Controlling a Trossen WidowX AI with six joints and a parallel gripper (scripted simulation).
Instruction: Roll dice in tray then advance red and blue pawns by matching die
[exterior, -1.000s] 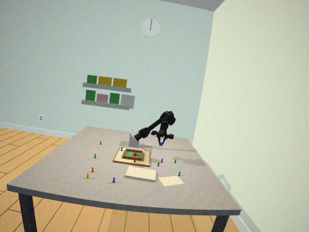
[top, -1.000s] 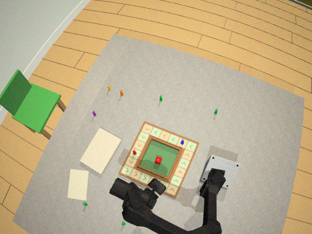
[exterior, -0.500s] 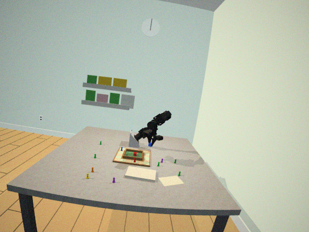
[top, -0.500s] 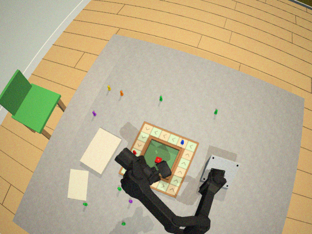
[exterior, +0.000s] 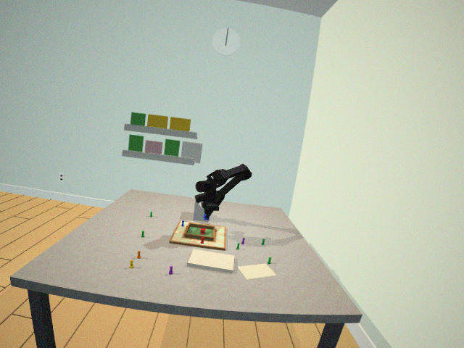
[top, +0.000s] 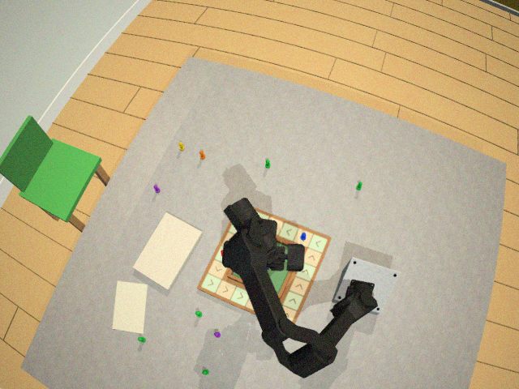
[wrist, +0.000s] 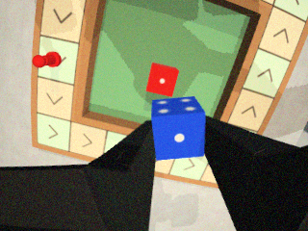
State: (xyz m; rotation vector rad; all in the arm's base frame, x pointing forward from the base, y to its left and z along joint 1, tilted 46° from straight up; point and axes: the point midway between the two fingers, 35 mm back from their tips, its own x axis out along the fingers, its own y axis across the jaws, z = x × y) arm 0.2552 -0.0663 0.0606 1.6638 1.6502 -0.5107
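My gripper tip is 120 mm short of the red pawn, 20 mm to the left of it and 80 mm above it. From my gripper tip the other things lie so: blue die: right at my gripper tip; then green tray: 10 mm ahead, 20 mm to the right, 100 mm below; then blue pawn: 80 mm behind, 130 mm to the right, 80 mm below.
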